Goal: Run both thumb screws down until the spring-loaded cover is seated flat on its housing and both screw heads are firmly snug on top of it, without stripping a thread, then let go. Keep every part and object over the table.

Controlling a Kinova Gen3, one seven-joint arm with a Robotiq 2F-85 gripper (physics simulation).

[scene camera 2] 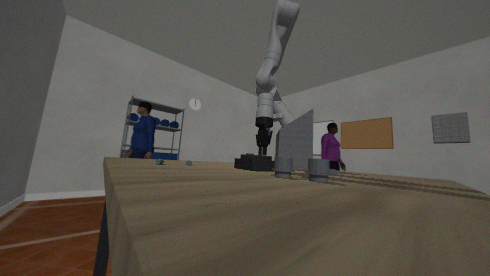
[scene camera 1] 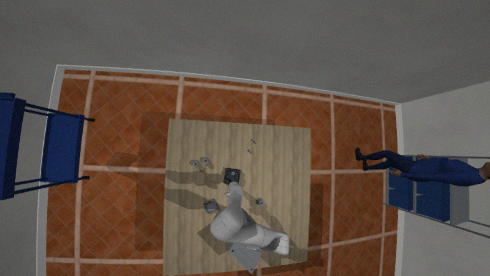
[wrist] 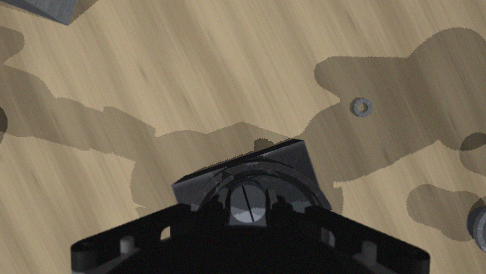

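Pixels of known places: gripper, fingertip midpoint: (wrist: 248,201); arm's base, origin of the base link: (scene camera 2: 289,124).
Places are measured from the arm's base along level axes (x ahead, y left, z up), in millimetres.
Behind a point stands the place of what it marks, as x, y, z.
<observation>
The dark square housing (scene camera 1: 227,180) (scene camera 2: 243,162) @(454, 87, -247) (wrist: 303,159) @(356, 159, -233) stands on the table, with a round raised rim around the grey cover (wrist: 300,204) @(387, 137, -224). One round, slotted thumb screw head (wrist: 247,204) @(362, 100, -211) shows in the wrist view. My gripper (scene camera 2: 263,151) @(362, 100, -217) (wrist: 248,201) @(362, 100, -217) points down over the housing and is shut on this screw head, one finger on each side. A light round screw head (scene camera 1: 233,174) @(417, 88, -210) shows on the housing in scene camera 1; I cannot tell which screw it is. The other screw is hidden in the wrist view. Cover height and screw snugness cannot be judged.
Two grey cylinders (scene camera 1: 195,163) @(513, 391, -223) (scene camera 2: 318,171) @(523, 400, -250) stand near the housing. A grey block (scene camera 1: 211,206) (wrist: 45,7), a small round part (scene camera 1: 259,202) @(171, -135, -223), two small parts (scene camera 1: 253,141) @(690, -90, -261) (scene camera 2: 188,163) @(610, -48, -264), a flat ring (wrist: 369,107) @(349, 253, -271) and an upright grey panel (scene camera 2: 295,145) @(52, 74, -139) are on the table.
</observation>
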